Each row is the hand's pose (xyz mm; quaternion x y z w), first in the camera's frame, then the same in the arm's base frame.
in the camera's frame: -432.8 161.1 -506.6 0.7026 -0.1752 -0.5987 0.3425
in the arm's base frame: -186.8 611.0 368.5 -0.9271 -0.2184 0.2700 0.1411
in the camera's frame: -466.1 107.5 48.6 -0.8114 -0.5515 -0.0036 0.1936
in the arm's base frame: -343.8 74.9 358.3 -0.3965 -0.5722 -0.5595 0.4498
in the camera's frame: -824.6 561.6 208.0 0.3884 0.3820 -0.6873 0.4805
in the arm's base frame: -925.8 100.6 502.4 0.7315 0.5887 -0.0829 0.3339
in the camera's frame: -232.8 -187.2 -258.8 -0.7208 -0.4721 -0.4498 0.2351
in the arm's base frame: 94.1 252.1 246.0 -0.1764 -0.2497 -0.8020 0.5131
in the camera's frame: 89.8 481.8 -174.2 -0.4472 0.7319 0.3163 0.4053
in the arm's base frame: -70.5 285.7 974.4 -0.2852 0.1537 0.5804 0.7471
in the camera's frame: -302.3 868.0 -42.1 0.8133 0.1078 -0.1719 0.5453
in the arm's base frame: -630.9 326.0 1042.3 -0.9543 -0.1216 -0.2713 0.0297
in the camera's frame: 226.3 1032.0 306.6 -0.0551 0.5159 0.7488 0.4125
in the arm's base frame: -424.4 -55.6 1531.8 -0.1024 -0.2082 0.8907 0.3910
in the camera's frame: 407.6 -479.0 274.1 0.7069 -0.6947 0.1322 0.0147
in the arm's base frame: 594.8 -440.0 468.5 -0.5771 0.4897 0.0923 0.6471
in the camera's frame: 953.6 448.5 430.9 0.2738 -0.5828 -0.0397 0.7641
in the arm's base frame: 430.4 -448.1 1543.6 0.7468 -0.6025 -0.1830 0.2140
